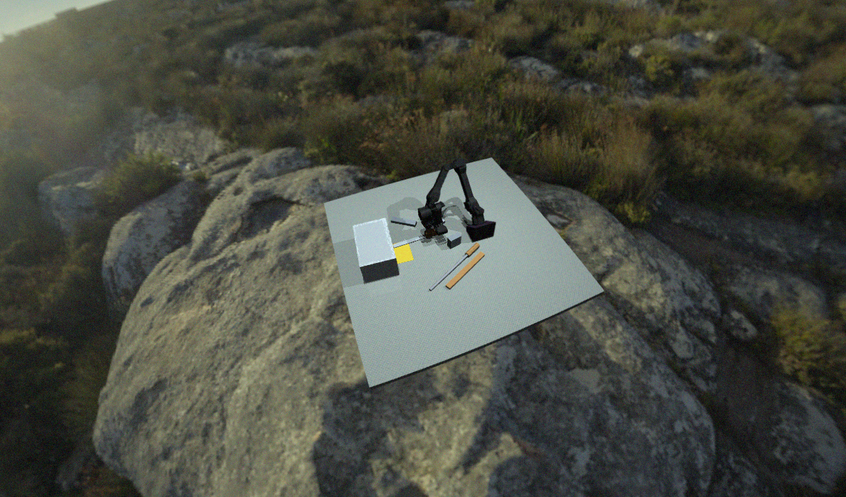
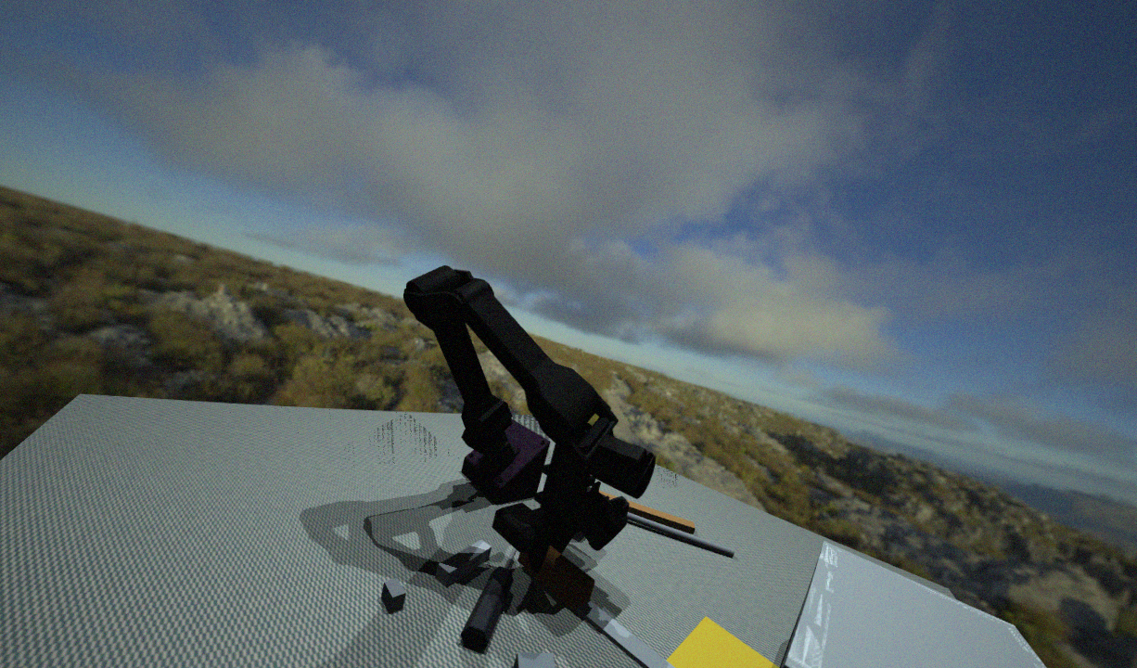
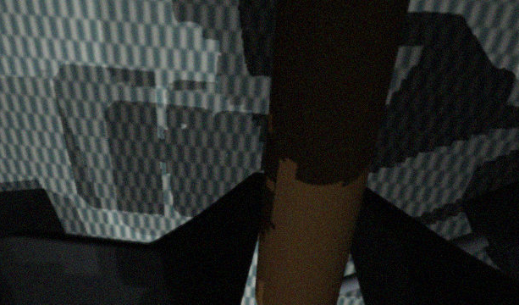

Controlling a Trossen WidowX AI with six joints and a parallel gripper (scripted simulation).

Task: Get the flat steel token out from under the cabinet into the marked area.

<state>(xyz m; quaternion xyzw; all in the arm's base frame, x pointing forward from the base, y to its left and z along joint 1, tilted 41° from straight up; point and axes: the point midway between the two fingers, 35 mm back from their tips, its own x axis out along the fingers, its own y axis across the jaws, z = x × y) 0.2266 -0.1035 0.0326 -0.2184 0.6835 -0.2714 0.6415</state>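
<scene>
The grey bar lies 6 cm behind my gripper tip and 9 cm to the right of it. Also, from my gripper tip: grey block 5 cm behind, 12 cm to the left, 3 cm above; then small grey cube 6 cm behind, 19 cm to the right; then wooden stick 2 cm behind, 32 cm to the left.
</scene>
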